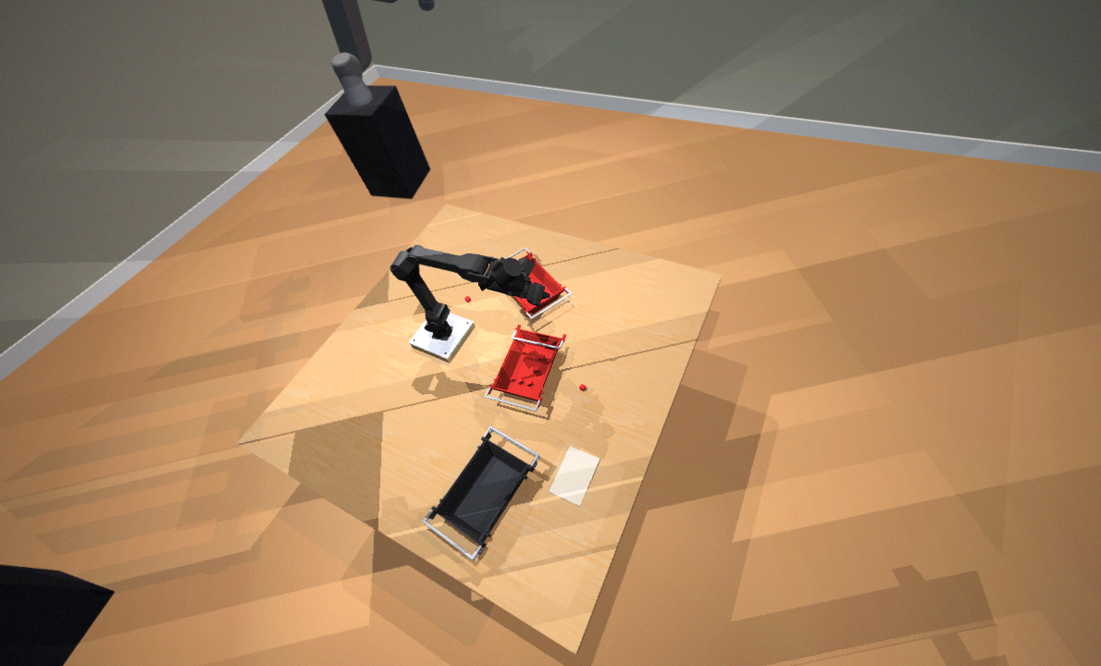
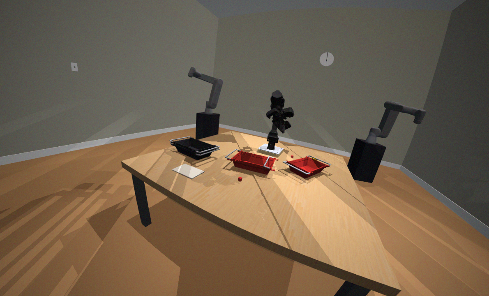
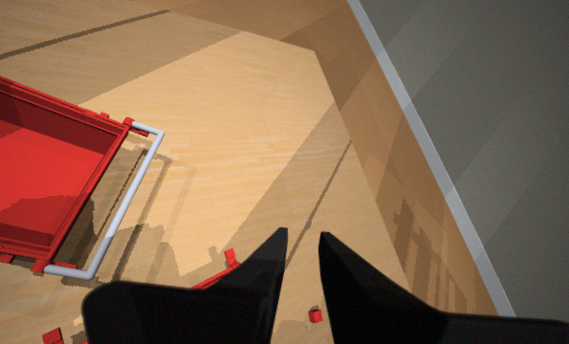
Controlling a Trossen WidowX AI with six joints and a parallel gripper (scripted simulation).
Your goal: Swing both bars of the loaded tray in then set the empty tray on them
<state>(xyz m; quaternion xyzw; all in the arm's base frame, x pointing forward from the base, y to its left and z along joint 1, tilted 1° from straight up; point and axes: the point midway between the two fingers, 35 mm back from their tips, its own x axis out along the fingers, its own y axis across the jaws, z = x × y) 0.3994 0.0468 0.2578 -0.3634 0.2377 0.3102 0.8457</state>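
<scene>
My gripper tip is 170 mm past the red tray, 210 mm to the right of it and 220 mm above it. From my gripper tip the other things lie so: yellow disc (440 mm behind, 320 mm to the left, 250 mm below); then white card (170 mm ahead, 460 mm to the right, 260 mm below).
</scene>
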